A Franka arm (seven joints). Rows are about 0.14 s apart.
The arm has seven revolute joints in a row. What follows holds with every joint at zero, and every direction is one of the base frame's.
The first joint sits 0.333 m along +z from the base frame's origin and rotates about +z.
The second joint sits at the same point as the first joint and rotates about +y.
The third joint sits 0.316 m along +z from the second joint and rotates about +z.
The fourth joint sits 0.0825 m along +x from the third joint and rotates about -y.
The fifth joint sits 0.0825 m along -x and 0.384 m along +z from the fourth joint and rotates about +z.
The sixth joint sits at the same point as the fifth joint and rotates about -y.
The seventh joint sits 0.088 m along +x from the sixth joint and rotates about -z.
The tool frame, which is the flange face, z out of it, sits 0.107 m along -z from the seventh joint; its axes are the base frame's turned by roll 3.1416, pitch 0 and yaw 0 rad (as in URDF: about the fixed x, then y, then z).
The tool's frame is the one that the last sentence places.
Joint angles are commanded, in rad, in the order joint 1, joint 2, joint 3, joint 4, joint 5, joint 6, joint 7. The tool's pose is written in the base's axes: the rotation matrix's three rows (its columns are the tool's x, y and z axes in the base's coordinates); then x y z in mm. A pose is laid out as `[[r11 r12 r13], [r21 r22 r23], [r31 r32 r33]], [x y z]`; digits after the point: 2 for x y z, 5 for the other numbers.
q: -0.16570 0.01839 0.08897 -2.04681 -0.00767 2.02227 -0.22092
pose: [[0.98819 0.14707 -0.04311], [0.14713 -0.98912 -0.00196], [-0.04293 -0.00440 -0.99907]], [547.12 -42.67 427.20]
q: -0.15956 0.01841 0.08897 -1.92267 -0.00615 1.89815 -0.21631
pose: [[0.98817 0.14719 -0.04303], [0.14728 -0.98909 -0.00115], [-0.04273 -0.00520 -0.99907]], [558.01 -40.15 474.74]
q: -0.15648 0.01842 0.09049 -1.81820 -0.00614 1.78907 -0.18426
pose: [[0.99171 0.11937 -0.04764], [0.11945 -0.99284 -0.00119], [-0.04744 -0.00451 -0.99886]], [562.01 -37.98 515.13]
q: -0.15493 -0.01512 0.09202 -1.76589 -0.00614 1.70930 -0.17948
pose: [[0.99222 0.11723 -0.04191], [0.11713 -0.99310 -0.00484], [-0.04219 -0.00011 -0.99911]], [552.67 -35.09 552.05]
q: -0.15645 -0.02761 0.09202 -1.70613 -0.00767 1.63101 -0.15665
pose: [[0.99453 0.09270 -0.04816], [0.09246 -0.99569 -0.00709], [-0.04861 0.00260 -0.99881]], [546.09 -35.40 580.77]
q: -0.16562 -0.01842 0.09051 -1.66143 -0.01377 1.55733 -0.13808
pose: [[0.99423 0.06340 -0.08656], [0.06286 -0.99798 -0.00895], [-0.08695 0.00346 -0.99621]], [542.54 -41.90 590.88]
